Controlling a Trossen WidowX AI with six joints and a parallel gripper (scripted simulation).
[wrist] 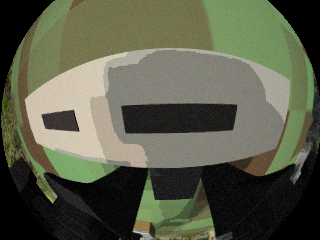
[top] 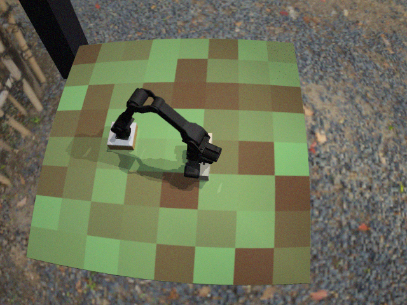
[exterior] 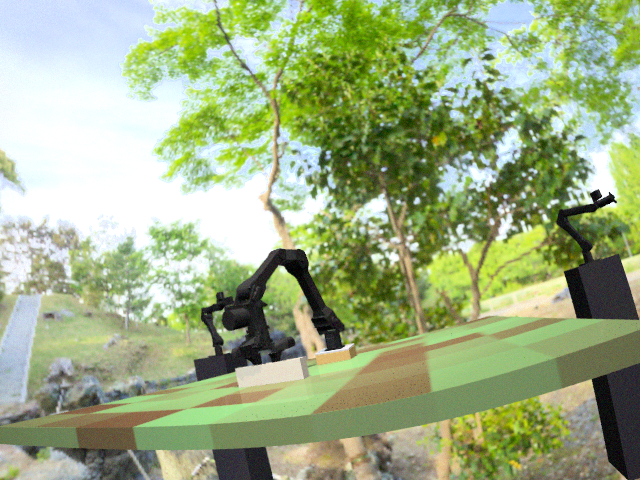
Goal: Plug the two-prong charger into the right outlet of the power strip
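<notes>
Now: gripper tip 20 mm short of the black two-prong charger and 10 mm below it.
</notes>
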